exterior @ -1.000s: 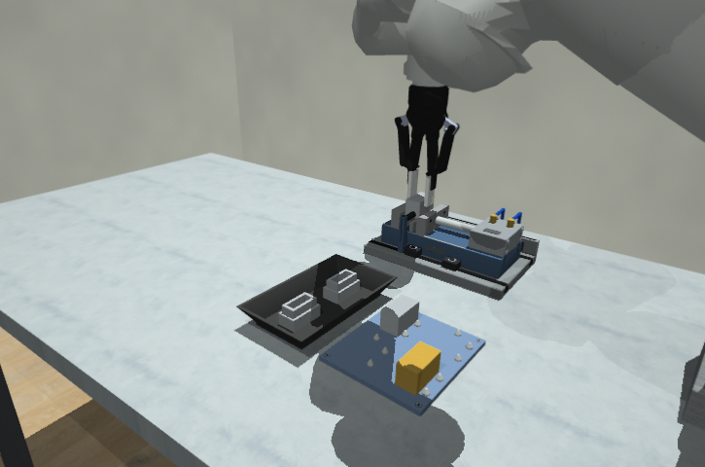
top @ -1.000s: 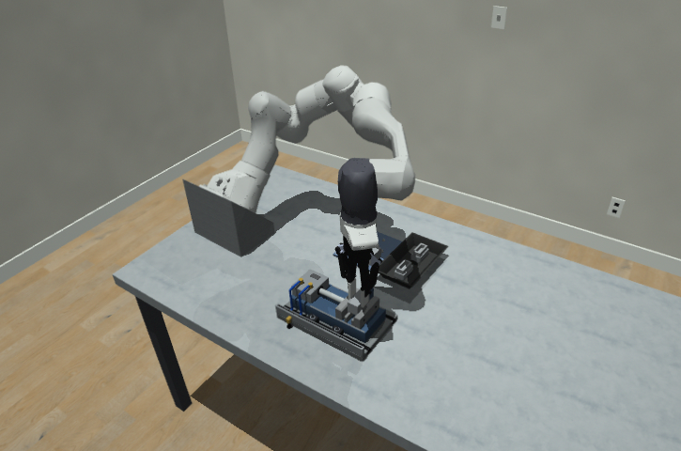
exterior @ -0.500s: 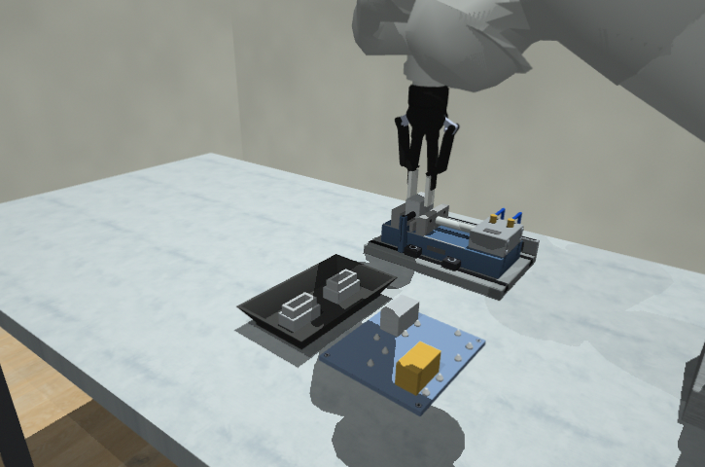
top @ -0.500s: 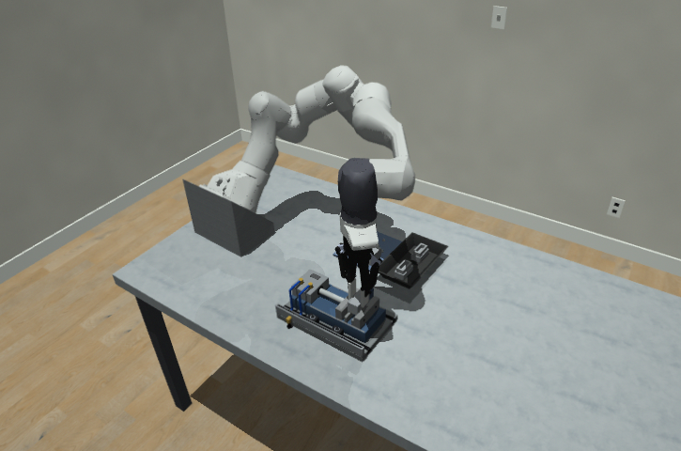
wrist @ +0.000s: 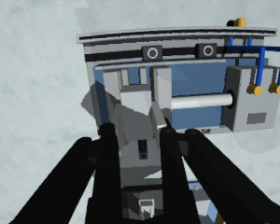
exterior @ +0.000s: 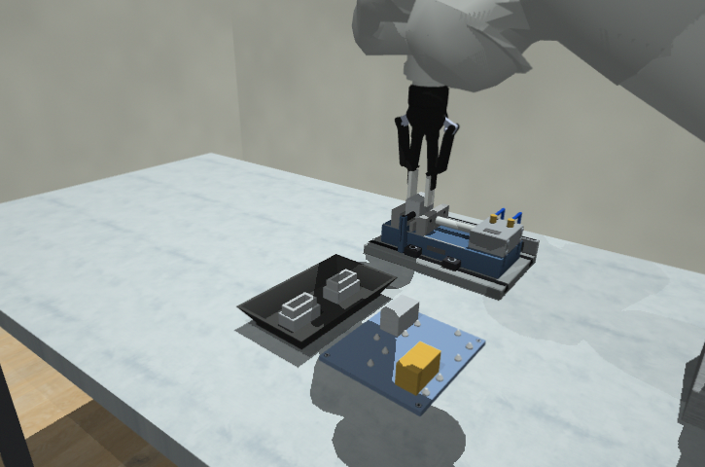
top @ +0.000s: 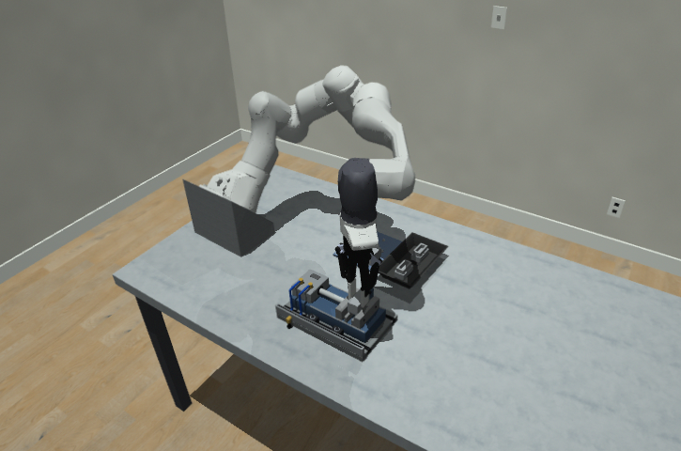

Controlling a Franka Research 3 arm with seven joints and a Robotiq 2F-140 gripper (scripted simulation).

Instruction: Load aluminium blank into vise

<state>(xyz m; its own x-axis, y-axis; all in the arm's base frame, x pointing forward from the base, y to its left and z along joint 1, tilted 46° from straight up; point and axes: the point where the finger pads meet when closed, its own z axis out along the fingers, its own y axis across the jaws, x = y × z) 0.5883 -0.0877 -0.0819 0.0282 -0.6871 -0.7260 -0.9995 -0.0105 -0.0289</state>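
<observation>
The fixed jaw is 30 mm ahead of my hand and 60 mm below it. Round my hand: brass blank 230 mm behind, 360 mm to the left, 110 mm below.
</observation>
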